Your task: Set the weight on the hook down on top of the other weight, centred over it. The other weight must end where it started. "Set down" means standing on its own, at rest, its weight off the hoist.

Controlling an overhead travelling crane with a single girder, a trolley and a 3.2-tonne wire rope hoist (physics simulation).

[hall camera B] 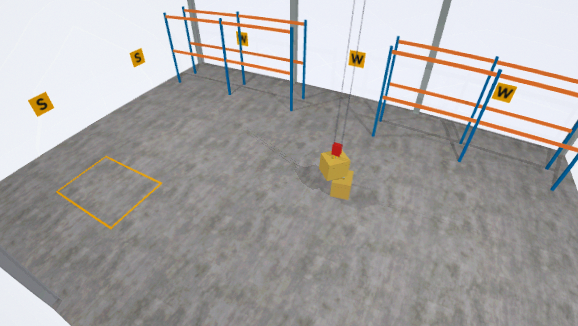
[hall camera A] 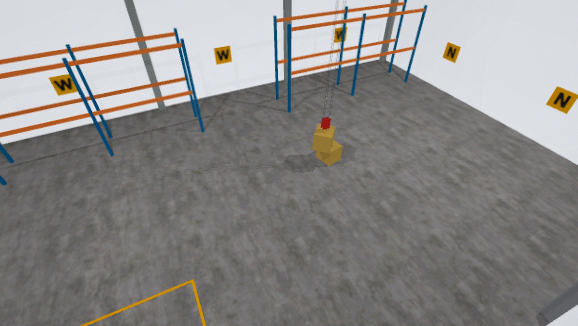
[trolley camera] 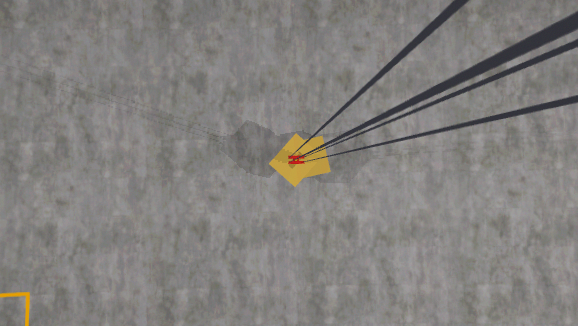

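My gripper, the hook under the red block (hall camera A: 325, 125) (hall camera B: 336, 151) (trolley camera: 296, 160), holds a yellow weight (hall camera A: 324, 140) (hall camera B: 334, 166) (trolley camera: 290, 174), which hangs upright from the ropes. The other yellow weight (hall camera A: 331, 156) (hall camera B: 341, 189) (trolley camera: 321, 168) stands on the floor. The hanging weight is higher and partly overlaps it in all three views. In the trolley view the hanging weight is offset to the left of the standing one and turned relative to it. The standing weight's top is partly hidden. Whether the two touch, I cannot tell.
Blue and orange racks stand along the W wall: one rack (hall camera A: 289, 70) (hall camera B: 480, 115) and another rack (hall camera A: 88, 107) (hall camera B: 291, 70). An orange outlined rectangle (hall camera A: 137, 303) (hall camera B: 84, 210) (trolley camera: 27, 310) is marked on the floor. The hanging weight's shadow lies left of the weights.
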